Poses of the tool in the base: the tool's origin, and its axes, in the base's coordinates. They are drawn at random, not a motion.
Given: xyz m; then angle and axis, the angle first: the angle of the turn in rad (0 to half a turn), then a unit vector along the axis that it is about.
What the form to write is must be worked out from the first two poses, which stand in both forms.
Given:
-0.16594 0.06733 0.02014 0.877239 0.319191 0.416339 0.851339
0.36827 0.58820 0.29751 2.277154 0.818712 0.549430 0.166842
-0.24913 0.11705 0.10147 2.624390 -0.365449 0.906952 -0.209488
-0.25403 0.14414 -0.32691 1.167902 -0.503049 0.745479 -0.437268
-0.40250 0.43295 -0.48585 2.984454 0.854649 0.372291 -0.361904
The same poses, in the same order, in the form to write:
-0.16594 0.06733 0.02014 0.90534 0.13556 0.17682 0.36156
0.36827 0.58820 0.29751 0.41889 0.74342 0.49890 0.15150
-0.24913 0.11705 0.10147 0.25573 -0.35330 0.87679 -0.20252
-0.25403 0.14414 -0.32691 0.83429 -0.27734 0.41100 -0.24108
-0.40250 0.43295 -0.48585 0.07849 0.85201 0.37114 -0.36079

